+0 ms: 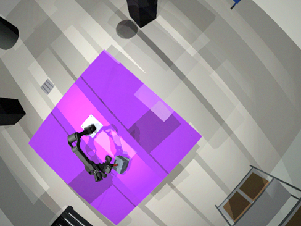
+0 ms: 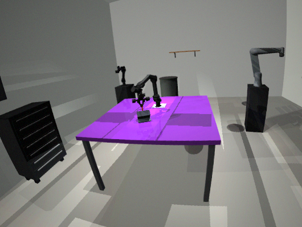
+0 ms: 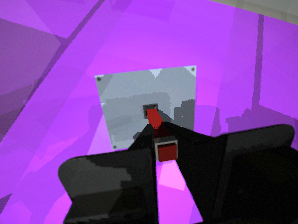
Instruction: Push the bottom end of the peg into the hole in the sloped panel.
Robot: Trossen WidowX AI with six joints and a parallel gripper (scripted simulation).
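Right now my gripper tip is 60 mm above the grey sloped panel, 40 mm short of it and 20 mm to the right of it. Round my gripper tip: red peg: 10 mm to the right, 10 mm behind, 10 mm above.
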